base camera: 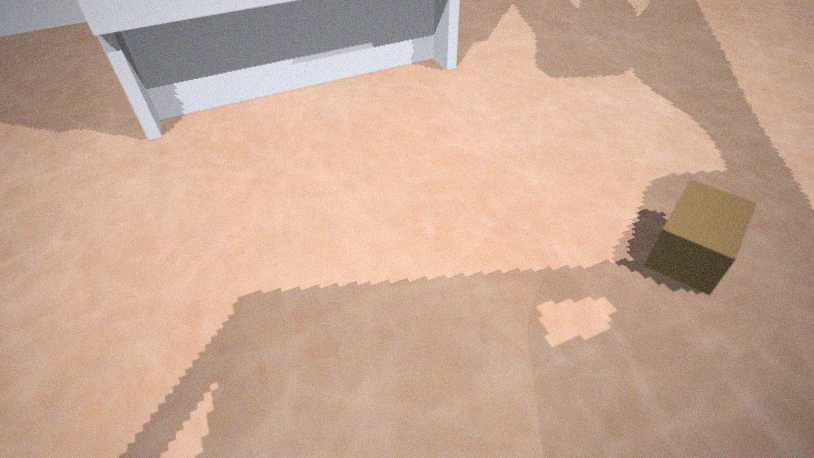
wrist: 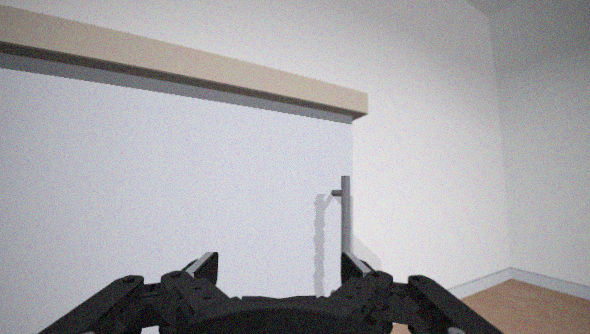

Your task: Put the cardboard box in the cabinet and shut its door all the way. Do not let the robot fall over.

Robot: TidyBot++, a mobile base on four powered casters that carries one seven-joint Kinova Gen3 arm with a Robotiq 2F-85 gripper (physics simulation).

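Places are measured from the arm's base along level axes (x ahead, y left, z up), in metres.
Pixels of known places: gripper, fingertip midpoint: (wrist: 280, 266).
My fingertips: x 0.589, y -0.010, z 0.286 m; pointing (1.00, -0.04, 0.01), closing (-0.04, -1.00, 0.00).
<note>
For each thing: its top centre in the pictures, then the offset to it from my fingertips. "spot": a spot on its surface instead. Level surfaces: height alone.
- cardboard box, top centre: (base camera: 711, 215) 0.633 m down, 0.204 m back, 0.288 m right
- grey upright handle, surface spot: (wrist: 345, 215) spot: 0.016 m up, 0.158 m ahead, 0.100 m right
- Brown floor, surface height: 0.683 m down
The cardboard box (base camera: 709, 219) sits on the floor at the right of the base view, apart from the cabinet. The white cabinet (base camera: 132, 91) shows its lower part and legs at the top left of that view. In the wrist view its white door (wrist: 165, 180) fills the left and middle, beneath the tan cabinet top (wrist: 200, 62). The door looks shut or nearly shut; a small gap cannot be ruled out. The grey upright handle (wrist: 345, 215) is at the door's right edge. My gripper (wrist: 280, 266) is open and empty before the door, its right finger overlapping the handle's lower part in view.
A white wall (wrist: 430, 175) stands beyond the cabinet, with a corner and baseboard (wrist: 480, 281) at the right. Brown floor (wrist: 530, 302) shows below it. In the base view, jagged shadows cross the floor (base camera: 370, 187) between the cabinet and the box.
</note>
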